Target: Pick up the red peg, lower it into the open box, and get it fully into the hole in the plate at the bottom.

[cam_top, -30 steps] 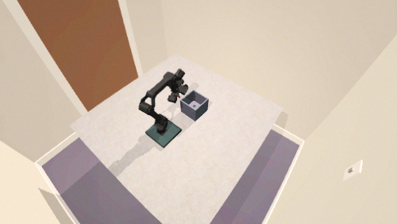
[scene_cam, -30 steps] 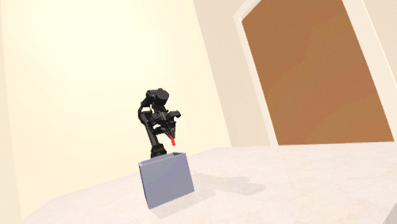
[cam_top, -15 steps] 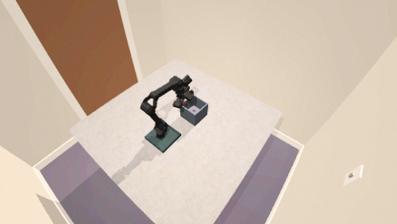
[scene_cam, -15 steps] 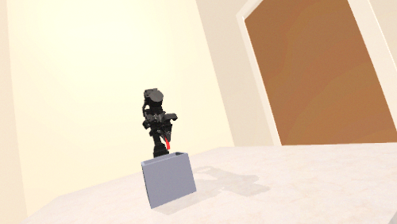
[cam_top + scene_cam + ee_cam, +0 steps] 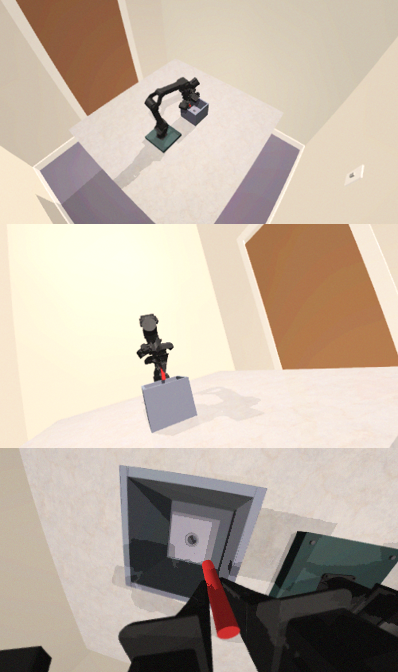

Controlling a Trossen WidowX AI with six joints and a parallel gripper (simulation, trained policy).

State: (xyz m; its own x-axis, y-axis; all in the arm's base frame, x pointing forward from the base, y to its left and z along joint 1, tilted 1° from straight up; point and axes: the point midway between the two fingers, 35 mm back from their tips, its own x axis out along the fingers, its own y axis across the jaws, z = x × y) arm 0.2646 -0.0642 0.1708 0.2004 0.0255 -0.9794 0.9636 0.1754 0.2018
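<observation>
Now: the pale grey plate 50 mm ahead of my gripper tip, 30 mm to the right of it and 120 mm below it. The rest, counted from my gripper tip: red peg (10 mm above).
</observation>
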